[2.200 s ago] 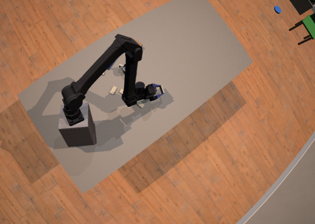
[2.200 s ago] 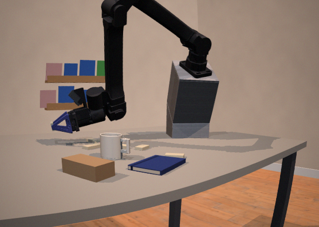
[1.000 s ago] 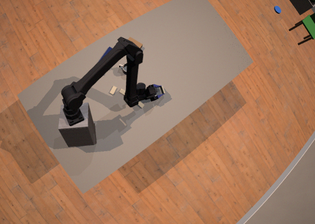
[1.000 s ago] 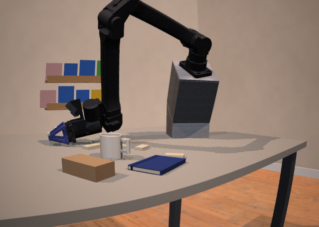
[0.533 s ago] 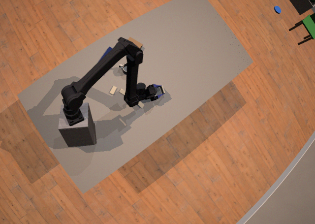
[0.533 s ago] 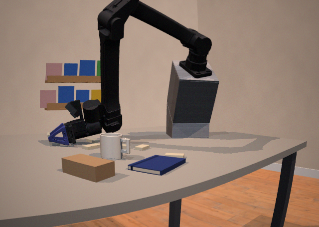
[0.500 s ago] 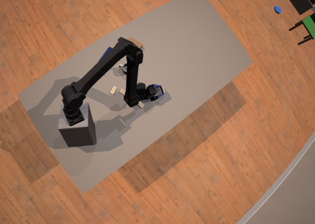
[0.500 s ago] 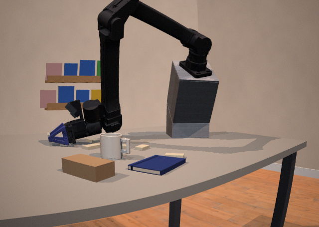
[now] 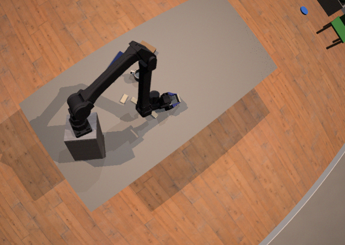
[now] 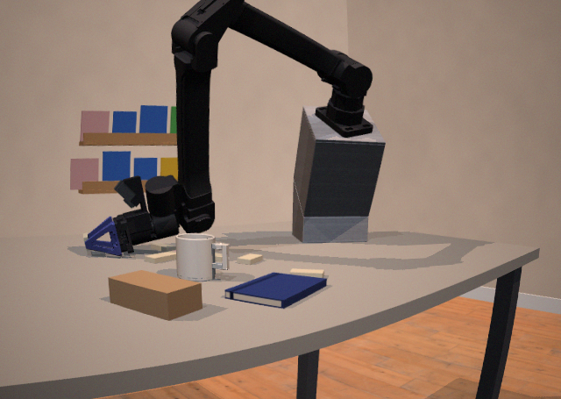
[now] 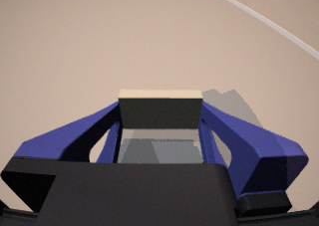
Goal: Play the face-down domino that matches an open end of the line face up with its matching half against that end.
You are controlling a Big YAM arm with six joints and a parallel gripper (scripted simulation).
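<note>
My gripper is now right at the cream domino. From my hand the other things lie so: blue book (24 cm behind, 37 cm to the left, 2 cm below); then brown box (4 cm behind, 38 cm to the left, 1 cm below); then white mug (16 cm behind, 23 cm to the left, 1 cm above).
</note>
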